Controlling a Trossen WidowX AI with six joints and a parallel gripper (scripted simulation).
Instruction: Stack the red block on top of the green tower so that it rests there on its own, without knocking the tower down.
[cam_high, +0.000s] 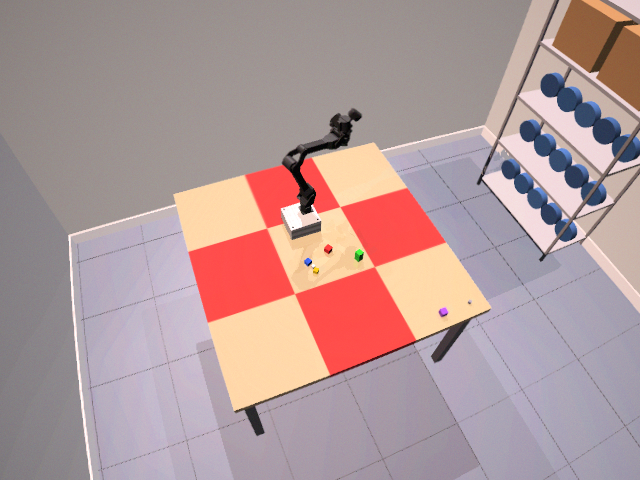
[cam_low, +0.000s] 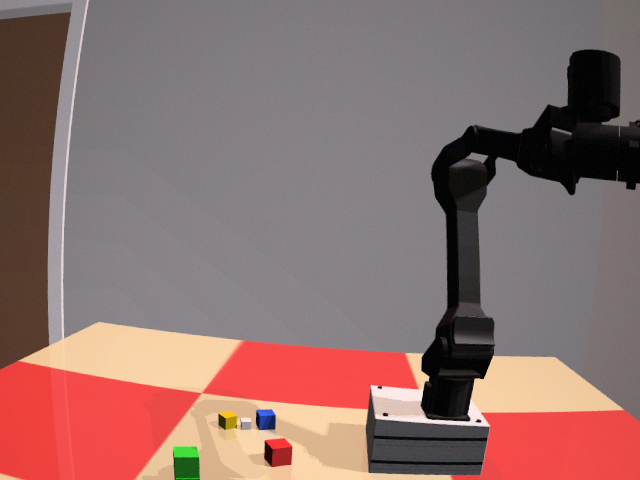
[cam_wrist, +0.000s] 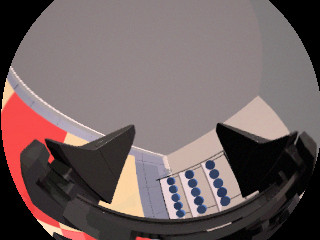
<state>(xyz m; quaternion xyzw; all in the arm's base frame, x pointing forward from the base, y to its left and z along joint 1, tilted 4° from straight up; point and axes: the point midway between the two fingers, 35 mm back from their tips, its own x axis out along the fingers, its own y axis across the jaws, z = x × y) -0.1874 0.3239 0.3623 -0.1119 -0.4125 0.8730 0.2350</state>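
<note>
Now: the red block 48 cm ahead of my gripper tip, 43 cm below it and 30 cm to the right of it. Round my gripper tip: blue block (51 cm ahead, 43 cm to the right, 43 cm below); yellow block (57 cm ahead, 44 cm below, 41 cm to the right); small white block (54 cm ahead, 44 cm below, 41 cm to the right).
</note>
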